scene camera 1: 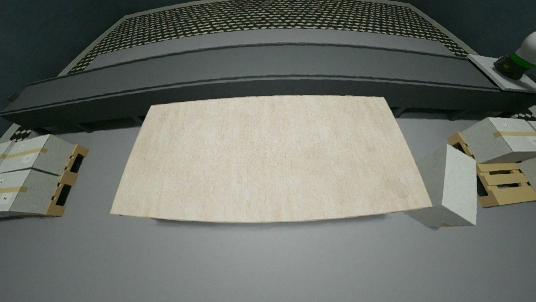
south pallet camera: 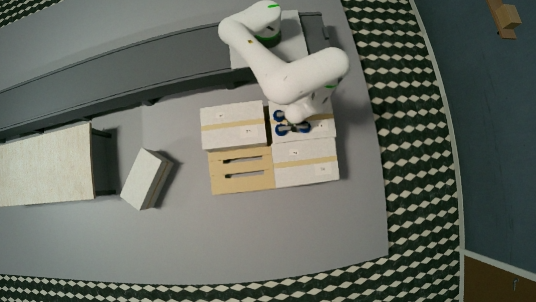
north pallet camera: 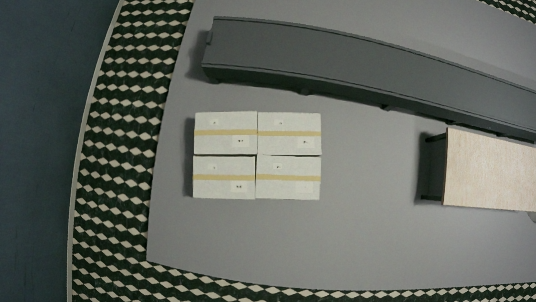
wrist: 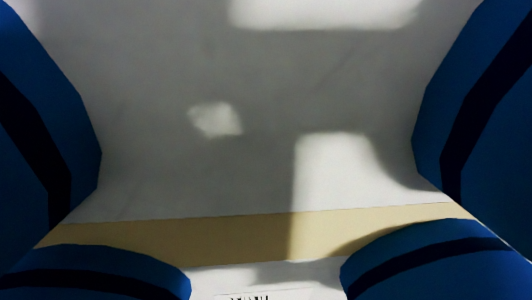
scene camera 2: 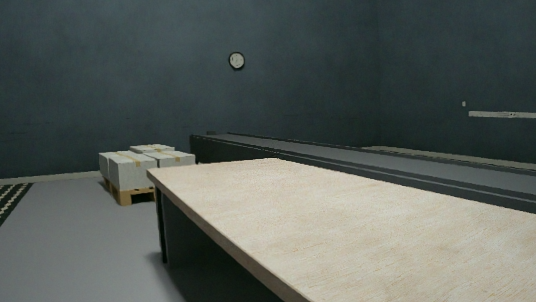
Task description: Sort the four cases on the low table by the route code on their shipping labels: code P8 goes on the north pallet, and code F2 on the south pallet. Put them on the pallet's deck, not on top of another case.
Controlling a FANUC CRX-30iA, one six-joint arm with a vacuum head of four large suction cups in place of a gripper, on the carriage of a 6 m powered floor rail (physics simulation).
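Frame: origin at the arm's base, x right, y ahead, z up, level; centimetres.
Seen in the pictures: end effector, tool point: (wrist: 263,188); arm's base, origin of the base link: (scene camera 1: 506,72).
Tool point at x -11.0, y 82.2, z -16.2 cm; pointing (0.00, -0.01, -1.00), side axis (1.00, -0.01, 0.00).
Note:
Pixels of each thing's top centre, then the offset from my tool point to it. "spot": a spot on its surface instead. Level surfaces: height alone.
- white taped case, middle of its top: (wrist: 78,254) (south pallet camera: 302,118) dx -10.2, dy -1.7, dz +2.3 cm
- south pallet, surface spot: (south pallet camera: 220,185) spot: dx +73.3, dy +46.3, dz -26.4 cm
- low table, its level: dz +12.2 cm
My vacuum gripper (south pallet camera: 292,122) (wrist: 265,150) has its blue cups on the top of a white taped case (south pallet camera: 327,131) (wrist: 150,190) and is shut on it. This case is at the back right of the south pallet (south pallet camera: 220,185) (scene camera 1: 505,195), level with its neighbours; any small gap under it is hidden. Another case (south pallet camera: 232,137) (scene camera 1: 500,140) is at the back left, and one (south pallet camera: 305,175) at the front right. The front left deck is bare. A case (south pallet camera: 141,177) (scene camera 1: 459,185) lies on its side on the floor. The low table (scene camera 1: 270,160) (scene camera 2: 350,225) bears no case. Labels are too blurred to read.
The north pallet (scene camera 1: 55,205) (scene camera 2: 139,192) bears several cases, among them one at its back left (north pallet camera: 225,122) in the north pallet view. The long grey rail (north pallet camera: 310,55) (south pallet camera: 150,62) (scene camera 1: 280,57) runs behind the table and both pallets. The white arm (south pallet camera: 310,75) reaches over the south pallet.

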